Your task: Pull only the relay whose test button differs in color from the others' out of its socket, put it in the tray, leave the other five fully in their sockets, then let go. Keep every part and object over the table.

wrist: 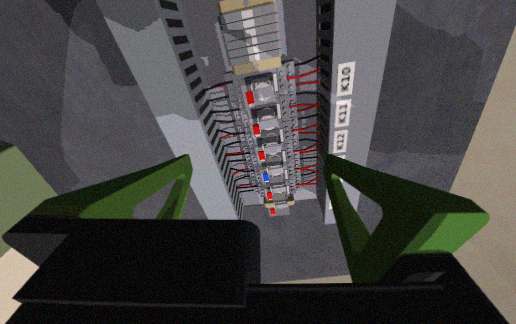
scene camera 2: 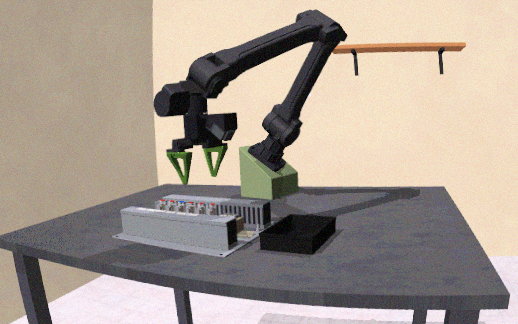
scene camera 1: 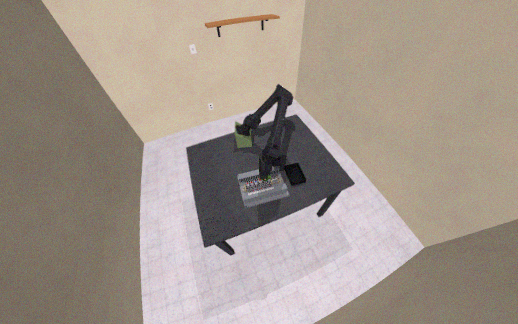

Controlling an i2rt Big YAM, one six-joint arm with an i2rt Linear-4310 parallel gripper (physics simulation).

Labels:
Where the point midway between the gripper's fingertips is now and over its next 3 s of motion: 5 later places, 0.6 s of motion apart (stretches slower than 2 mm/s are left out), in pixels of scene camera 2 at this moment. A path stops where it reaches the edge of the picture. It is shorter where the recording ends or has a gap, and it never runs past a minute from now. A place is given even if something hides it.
My gripper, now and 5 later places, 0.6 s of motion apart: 200, 180; 195, 194; 183, 199; 180, 203; 177, 206; 183, 204

